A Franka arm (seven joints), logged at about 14 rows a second.
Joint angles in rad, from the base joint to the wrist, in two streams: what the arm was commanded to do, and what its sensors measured. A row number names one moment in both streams.
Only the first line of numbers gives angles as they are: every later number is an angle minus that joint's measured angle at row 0.
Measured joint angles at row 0: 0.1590 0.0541 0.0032 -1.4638 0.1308 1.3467 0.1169
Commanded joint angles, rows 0 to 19: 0.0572 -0.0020 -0.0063 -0.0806 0.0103 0.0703 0.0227; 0.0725 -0.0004 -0.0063 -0.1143 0.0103 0.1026 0.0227; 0.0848 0.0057 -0.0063 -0.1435 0.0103 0.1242 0.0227; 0.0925 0.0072 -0.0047 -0.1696 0.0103 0.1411 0.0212; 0.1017 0.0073 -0.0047 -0.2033 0.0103 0.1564 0.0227; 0.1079 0.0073 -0.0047 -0.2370 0.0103 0.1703 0.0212; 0.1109 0.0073 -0.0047 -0.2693 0.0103 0.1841 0.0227; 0.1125 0.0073 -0.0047 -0.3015 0.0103 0.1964 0.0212; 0.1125 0.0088 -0.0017 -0.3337 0.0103 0.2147 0.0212; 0.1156 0.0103 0.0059 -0.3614 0.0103 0.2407 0.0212; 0.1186 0.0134 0.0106 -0.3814 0.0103 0.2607 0.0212; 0.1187 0.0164 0.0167 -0.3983 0.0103 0.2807 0.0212; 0.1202 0.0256 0.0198 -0.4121 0.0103 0.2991 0.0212; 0.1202 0.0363 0.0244 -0.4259 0.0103 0.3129 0.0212; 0.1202 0.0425 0.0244 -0.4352 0.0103 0.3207 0.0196; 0.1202 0.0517 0.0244 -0.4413 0.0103 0.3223 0.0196; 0.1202 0.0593 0.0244 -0.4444 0.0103 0.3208 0.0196; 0.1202 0.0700 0.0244 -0.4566 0.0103 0.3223 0.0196; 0.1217 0.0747 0.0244 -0.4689 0.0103 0.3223 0.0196; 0.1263 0.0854 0.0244 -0.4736 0.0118 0.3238 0.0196
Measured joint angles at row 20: 0.1147 0.0794 0.0272 -0.4474 0.0002 0.3090 0.0128
